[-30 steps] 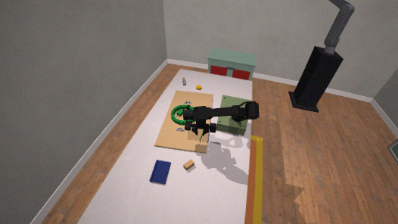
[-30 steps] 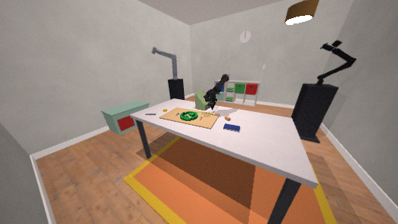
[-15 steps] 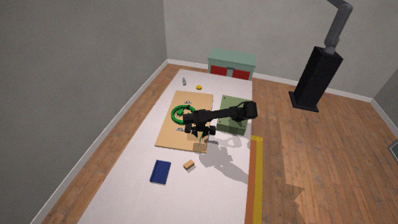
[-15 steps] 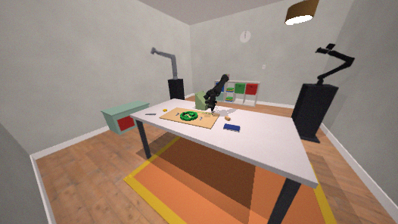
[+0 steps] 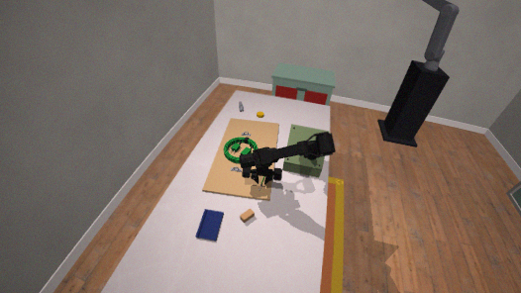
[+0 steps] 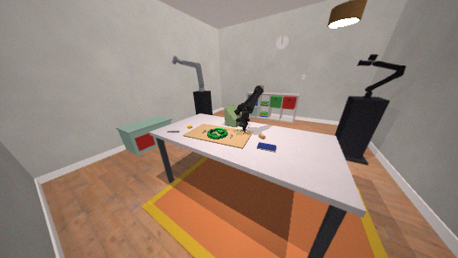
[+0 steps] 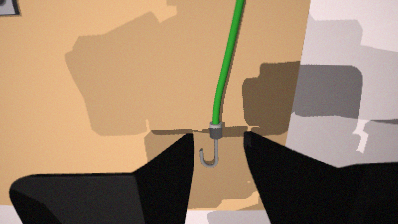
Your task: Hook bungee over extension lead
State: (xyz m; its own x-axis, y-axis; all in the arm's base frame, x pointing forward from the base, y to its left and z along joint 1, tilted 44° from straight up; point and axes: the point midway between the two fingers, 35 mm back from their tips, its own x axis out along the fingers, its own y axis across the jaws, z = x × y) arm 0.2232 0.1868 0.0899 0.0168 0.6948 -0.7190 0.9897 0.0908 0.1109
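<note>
The green extension lead is 22 cm to the right of my hand, 17 cm ahead of it and 4 cm below it. Round my hand: yellow disc 62 cm to the right, 15 cm ahead, 5 cm below; tan block 19 cm to the left, 5 cm below, 2 cm ahead.
</note>
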